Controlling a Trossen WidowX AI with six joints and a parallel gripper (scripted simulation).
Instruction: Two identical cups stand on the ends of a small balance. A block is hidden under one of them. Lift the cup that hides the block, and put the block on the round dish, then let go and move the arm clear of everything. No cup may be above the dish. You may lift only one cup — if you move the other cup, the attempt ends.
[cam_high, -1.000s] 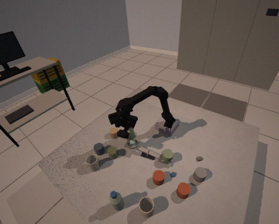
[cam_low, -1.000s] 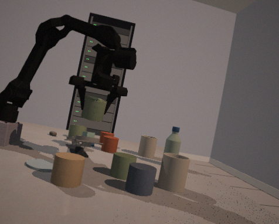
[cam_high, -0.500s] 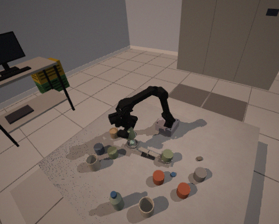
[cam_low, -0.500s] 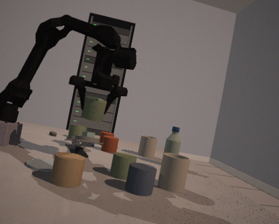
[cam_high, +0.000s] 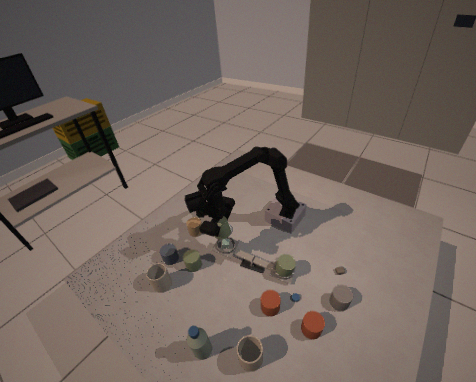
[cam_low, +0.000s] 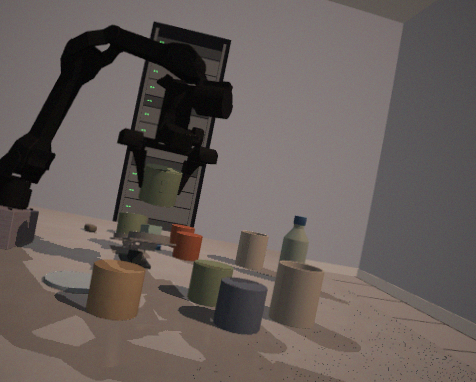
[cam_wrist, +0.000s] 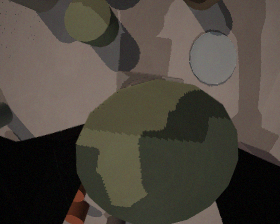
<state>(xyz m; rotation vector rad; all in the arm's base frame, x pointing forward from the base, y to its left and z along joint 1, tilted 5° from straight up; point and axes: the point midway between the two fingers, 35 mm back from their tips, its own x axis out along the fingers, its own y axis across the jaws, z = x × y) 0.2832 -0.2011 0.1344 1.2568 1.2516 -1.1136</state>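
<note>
The pale green block is 8 cm below my gripper tip and 1 cm to the left of it. The rest, counted from my gripper tip: small balance 14 cm to the left, 13 cm below; then pale round dish 17 cm below, 12 cm behind, 9 cm to the right; then tan cup 19 cm to the right, 13 cm below, 8 cm behind.
</note>
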